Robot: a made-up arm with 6 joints. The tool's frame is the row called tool.
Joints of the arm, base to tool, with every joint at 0 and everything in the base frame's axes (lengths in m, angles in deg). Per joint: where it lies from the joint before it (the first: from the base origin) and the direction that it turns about. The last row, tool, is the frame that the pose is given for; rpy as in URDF.
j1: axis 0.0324 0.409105 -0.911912 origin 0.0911 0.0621 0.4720
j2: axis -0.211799 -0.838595 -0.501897 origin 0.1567 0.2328 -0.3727
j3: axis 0 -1 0 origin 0.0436 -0.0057 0.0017
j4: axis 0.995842 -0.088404 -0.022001 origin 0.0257 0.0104 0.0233
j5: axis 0 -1 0 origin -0.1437 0.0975 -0.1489
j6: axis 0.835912 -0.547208 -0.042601 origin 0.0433 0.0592 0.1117
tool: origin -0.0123 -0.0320 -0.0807 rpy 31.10 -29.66 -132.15
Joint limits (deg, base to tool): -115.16..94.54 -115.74..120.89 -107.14..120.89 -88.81..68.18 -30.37..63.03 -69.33..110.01
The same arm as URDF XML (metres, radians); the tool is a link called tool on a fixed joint. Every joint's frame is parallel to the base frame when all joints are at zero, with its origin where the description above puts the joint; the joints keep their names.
<robot name="arm">
  <joint name="tool_fixed" type="fixed">
    <parent link="link6"/>
    <child link="tool"/>
    <origin xyz="-0.0123 -0.0320 -0.0807" rpy="0.5428 -0.5177 -2.3065"/>
  </joint>
  <joint name="j6" type="revolute">
    <parent link="link5"/>
    <child link="link6"/>
    <origin xyz="0.0433 0.0592 0.1117" rpy="0.0000 0.0000 0.0000"/>
    <axis xyz="0.835912 -0.547208 -0.042601"/>
    <limit lower="-1.2100" upper="1.9200"/>
  </joint>
  <joint name="j5" type="revolute">
    <parent link="link4"/>
    <child link="link5"/>
    <origin xyz="-0.1437 0.0975 -0.1489" rpy="0.0000 0.0000 0.0000"/>
    <axis xyz="0 -1 0"/>
    <limit lower="-0.5301" upper="1.1001"/>
  </joint>
  <joint name="j4" type="revolute">
    <parent link="link3"/>
    <child link="link4"/>
    <origin xyz="0.0257 0.0104 0.0233" rpy="0.0000 0.0000 0.0000"/>
    <axis xyz="0.995842 -0.088404 -0.022001"/>
    <limit lower="-1.5500" upper="1.1900"/>
  </joint>
  <joint name="j3" type="revolute">
    <parent link="link2"/>
    <child link="link3"/>
    <origin xyz="0.0436 -0.0057 0.0017" rpy="0.0000 0.0000 0.0000"/>
    <axis xyz="0 -1 0"/>
    <limit lower="-1.8699" upper="2.1099"/>
  </joint>
  <joint name="j2" type="revolute">
    <parent link="link1"/>
    <child link="link2"/>
    <origin xyz="0.1567 0.2328 -0.3727" rpy="0.0000 0.0000 0.0000"/>
    <axis xyz="-0.211799 -0.838595 -0.501897"/>
    <limit lower="-2.0200" upper="2.1099"/>
  </joint>
  <joint name="j1" type="revolute">
    <parent link="base"/>
    <child link="link1"/>
    <origin xyz="0.0911 0.0621 0.4720" rpy="0.0000 0.0000 0.0000"/>
    <axis xyz="0.0324 0.409105 -0.911912"/>
    <limit lower="-2.0099" upper="1.6500"/>
  </joint>
  <link name="base"/>
  <link name="link1"/>
  <link name="link2"/>
  <link name="link3"/>
  <link name="link4"/>
  <link name="link5"/>
  <link name="link6"/>
  <link name="tool"/>
</robot>

